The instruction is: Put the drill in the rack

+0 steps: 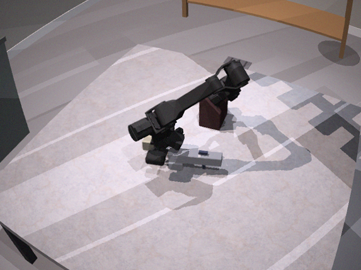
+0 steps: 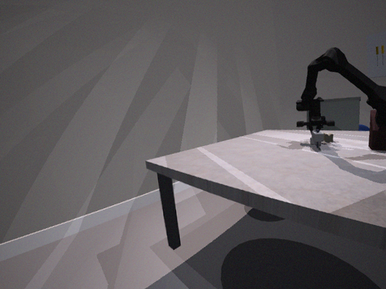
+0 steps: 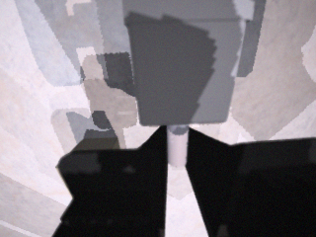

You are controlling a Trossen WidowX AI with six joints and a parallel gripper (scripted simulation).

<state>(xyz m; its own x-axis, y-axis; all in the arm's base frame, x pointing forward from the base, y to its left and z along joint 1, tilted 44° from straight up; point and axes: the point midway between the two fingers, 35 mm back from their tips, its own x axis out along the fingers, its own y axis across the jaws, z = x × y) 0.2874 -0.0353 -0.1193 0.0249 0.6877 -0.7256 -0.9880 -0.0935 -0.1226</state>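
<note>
Right now the drill is 10 mm behind my gripper tip, 50 mm to the left of it and 30 mm above it. Also, from my gripper tip: grey housing (20 mm behind, 110 mm to the left, 30 mm above); key (20 mm behind, 150 mm to the left, 40 mm above); rack (70 mm behind, 60 mm to the right).
</note>
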